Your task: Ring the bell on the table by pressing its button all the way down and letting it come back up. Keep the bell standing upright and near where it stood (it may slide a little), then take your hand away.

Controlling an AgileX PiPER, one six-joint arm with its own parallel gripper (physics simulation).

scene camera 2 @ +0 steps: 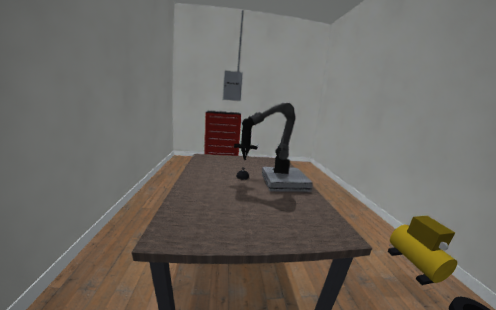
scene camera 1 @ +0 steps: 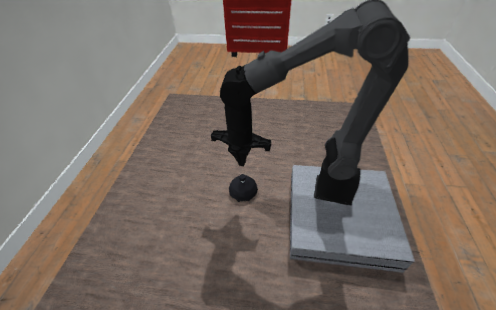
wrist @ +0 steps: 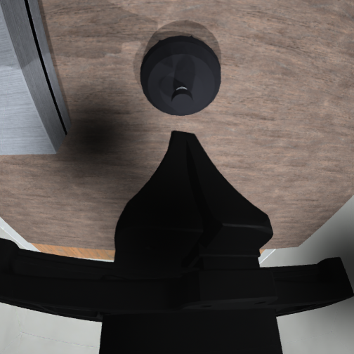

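A dark, dome-shaped bell stands upright on the brown table. Its small black button stands up from the top of the dome, with a bit of light stem showing under it. My gripper is shut, with its fingertips together and nothing between them. It points down above the bell, and a gap shows between the fingertips and the button.
The arm's base stands on a grey block to the right of the bell in the scene views. A red drawer cabinet stands beyond the table. A yellow machine is on the floor at the right.
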